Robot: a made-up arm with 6 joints.
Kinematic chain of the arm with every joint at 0, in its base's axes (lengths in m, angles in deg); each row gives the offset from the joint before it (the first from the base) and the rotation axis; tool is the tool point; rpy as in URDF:
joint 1: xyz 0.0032 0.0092 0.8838 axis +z
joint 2: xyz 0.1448 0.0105 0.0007 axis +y
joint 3: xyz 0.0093 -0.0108 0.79 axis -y
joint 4: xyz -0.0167 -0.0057 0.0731 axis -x
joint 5: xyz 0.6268 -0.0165 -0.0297 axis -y
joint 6: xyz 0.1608 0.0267 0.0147 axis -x
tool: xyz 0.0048 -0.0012 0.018 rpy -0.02 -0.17 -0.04
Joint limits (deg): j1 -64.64..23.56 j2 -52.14..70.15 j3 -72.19..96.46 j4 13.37..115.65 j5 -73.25..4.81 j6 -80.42..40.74
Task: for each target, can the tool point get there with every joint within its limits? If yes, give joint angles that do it. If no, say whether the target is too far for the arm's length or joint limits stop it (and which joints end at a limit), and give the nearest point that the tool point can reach.
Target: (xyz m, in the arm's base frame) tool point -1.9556 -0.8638 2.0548
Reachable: no: too far | nearest point -1.0816 -0.4743 1.6990 | short by 1.021 m
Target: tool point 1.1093 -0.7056 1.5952
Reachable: yes | joints -29.35 29.27 24.53 98.13 -23.87 -62.03
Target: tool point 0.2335 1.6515 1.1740
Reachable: no: joint limits stop it (at a limit: joint 1, joint 2, joint 3, joint 4, joint 5, joint 6) | nearest point -0.4842 1.0784 1.7101 | short by 1.063 m
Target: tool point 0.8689 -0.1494 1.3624
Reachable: yes | joints -1.97 2.31 -27.41 85.21 -41.26 -63.70
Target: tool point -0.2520 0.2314 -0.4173
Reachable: no: joint limits stop it (at a limit: joint 1, joint 2, joint 4, joint 6) | nearest point 0.4199 0.2051 0.4949 | short by 1.133 m
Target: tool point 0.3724 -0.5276 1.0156
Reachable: yes | joints -53.64 5.29 -56.77 57.68 -4.07 -46.69
